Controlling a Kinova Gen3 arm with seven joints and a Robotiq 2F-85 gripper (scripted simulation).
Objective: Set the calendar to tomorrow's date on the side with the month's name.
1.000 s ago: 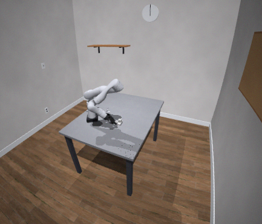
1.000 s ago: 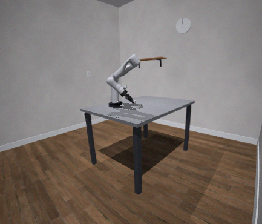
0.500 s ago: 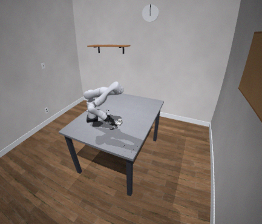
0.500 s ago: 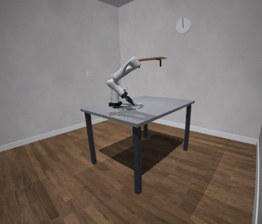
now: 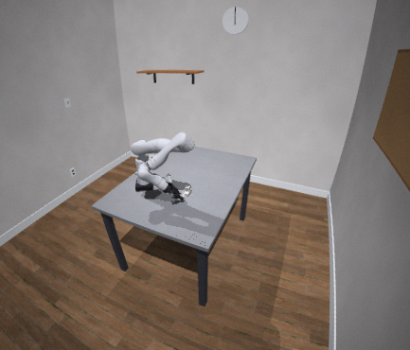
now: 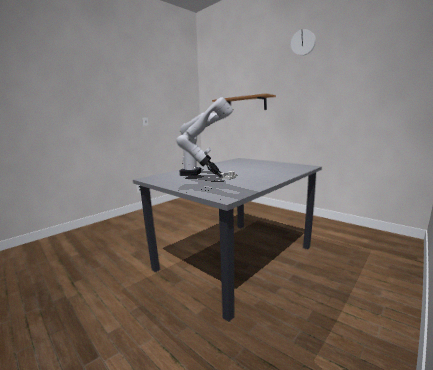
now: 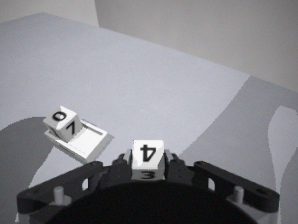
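Now: hand 1 cm short of the calendar tray, 11 cm to the right of it and 4 cm above it. Also, from my hand: white digit cube: 1 cm ahead, 1 cm below.
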